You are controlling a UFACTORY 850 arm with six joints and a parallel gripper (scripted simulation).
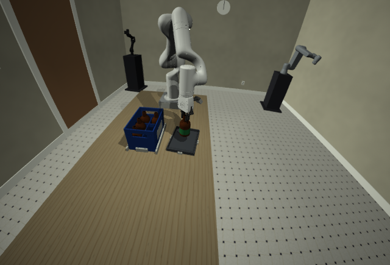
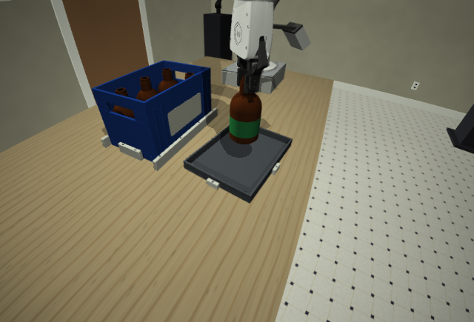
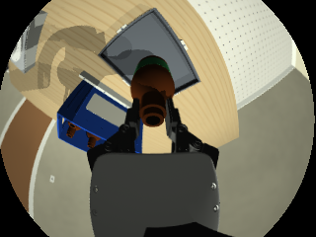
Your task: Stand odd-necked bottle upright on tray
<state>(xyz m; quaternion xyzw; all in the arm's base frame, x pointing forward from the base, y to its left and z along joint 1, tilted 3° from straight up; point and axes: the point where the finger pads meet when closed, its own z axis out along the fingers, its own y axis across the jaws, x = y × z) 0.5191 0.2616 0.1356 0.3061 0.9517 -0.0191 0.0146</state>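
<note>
Now: hand 7 cm above the bottle. Round my hand: dark grey tray: 20 cm below; blue crate: 4 cm ahead, 27 cm to the right, 13 cm below.
</note>
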